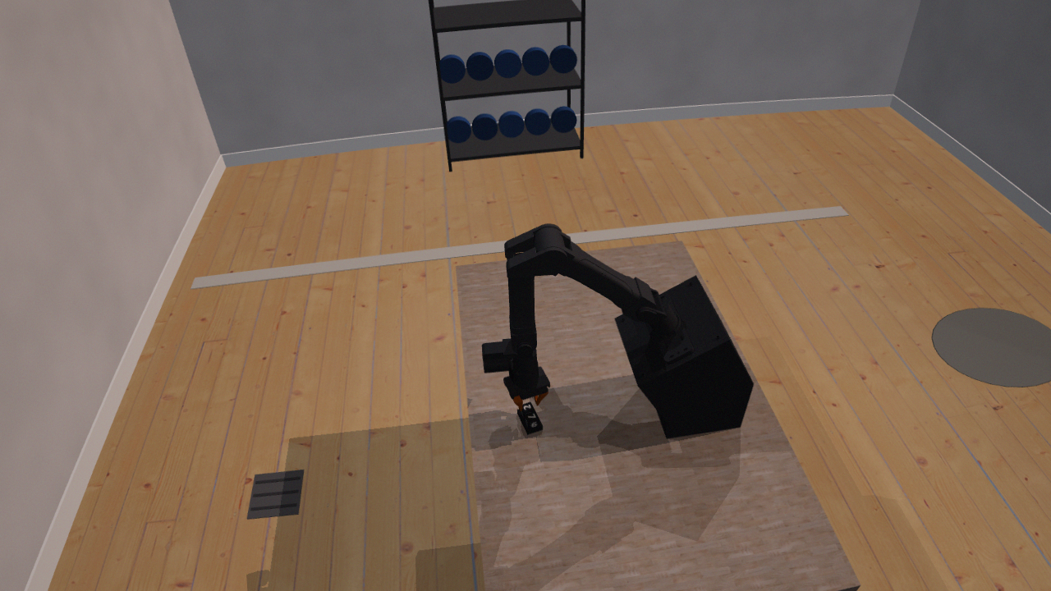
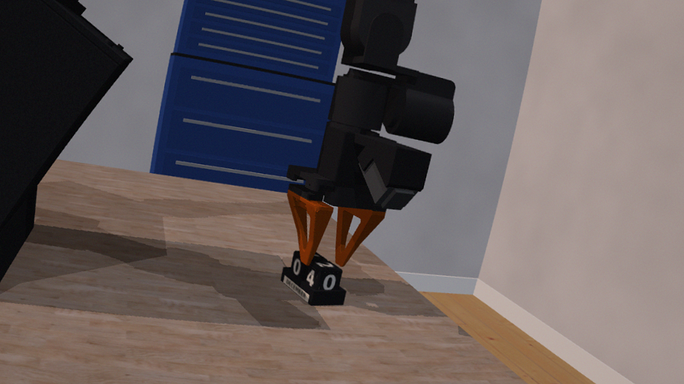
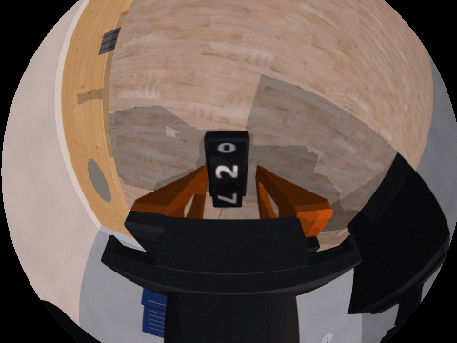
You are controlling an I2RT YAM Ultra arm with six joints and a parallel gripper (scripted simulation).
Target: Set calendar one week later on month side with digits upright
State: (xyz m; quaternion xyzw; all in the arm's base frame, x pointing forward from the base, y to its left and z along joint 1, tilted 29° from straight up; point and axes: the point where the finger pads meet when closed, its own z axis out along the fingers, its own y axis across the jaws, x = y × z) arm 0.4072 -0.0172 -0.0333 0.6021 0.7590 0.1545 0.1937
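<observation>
Right now my hand is 40 mm above the black tray and 20 mm to the right of it.
</observation>
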